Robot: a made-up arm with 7 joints. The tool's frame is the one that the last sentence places.
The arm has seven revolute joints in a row. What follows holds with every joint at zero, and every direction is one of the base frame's.
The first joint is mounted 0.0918 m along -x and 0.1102 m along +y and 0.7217 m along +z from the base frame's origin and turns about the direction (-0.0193, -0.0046, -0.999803), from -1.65 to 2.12 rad.
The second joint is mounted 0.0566 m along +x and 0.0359 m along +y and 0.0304 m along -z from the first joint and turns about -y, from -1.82 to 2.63 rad.
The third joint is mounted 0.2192 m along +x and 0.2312 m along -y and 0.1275 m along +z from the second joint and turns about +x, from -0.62 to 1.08 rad.
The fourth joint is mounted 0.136 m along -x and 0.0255 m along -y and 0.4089 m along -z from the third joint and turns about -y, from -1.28 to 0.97 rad.
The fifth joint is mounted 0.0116 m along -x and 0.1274 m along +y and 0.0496 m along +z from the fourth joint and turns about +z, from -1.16 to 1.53 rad.
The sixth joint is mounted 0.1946 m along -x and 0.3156 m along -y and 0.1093 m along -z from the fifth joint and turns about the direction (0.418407, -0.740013, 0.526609), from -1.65 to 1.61 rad.
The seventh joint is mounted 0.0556 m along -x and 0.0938 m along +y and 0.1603 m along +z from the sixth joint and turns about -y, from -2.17 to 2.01 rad.
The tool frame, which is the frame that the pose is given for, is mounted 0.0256 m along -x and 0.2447 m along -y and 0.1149 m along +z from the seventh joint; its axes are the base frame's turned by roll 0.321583, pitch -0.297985 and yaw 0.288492 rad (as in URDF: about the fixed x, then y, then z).
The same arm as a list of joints. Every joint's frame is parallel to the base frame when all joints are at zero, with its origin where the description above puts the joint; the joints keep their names.
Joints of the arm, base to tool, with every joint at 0 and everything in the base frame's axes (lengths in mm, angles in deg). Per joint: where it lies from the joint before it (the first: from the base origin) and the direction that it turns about. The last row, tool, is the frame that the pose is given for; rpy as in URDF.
joint 1: xyz -91.8 110.2 721.7 axis -0.0193 -0.0046 -0.999803
joint 2: xyz 56.6 35.9 -30.4 axis -y
joint 3: xyz 219.2 -231.2 127.5 axis +x
joint 4: xyz -136 -25.5 -408.9 axis -y
joint 5: xyz -11.6 127.4 49.6 axis +z
joint 6: xyz -194.6 -315.6 -109.3 axis 0.418407 -0.740013 0.526609
joint 7: xyz -55.6 93.8 160.3 axis -y
tool: xyz -25.6 -244.7 114.9 rpy 18.43 -17.07 16.53
Joint limits (deg, base to tool): -94.54..121.47 -104.28..150.69 -35.52..61.88 -73.34..55.58 -66.46..87.66 -94.54..92.25 -124.33..115.16

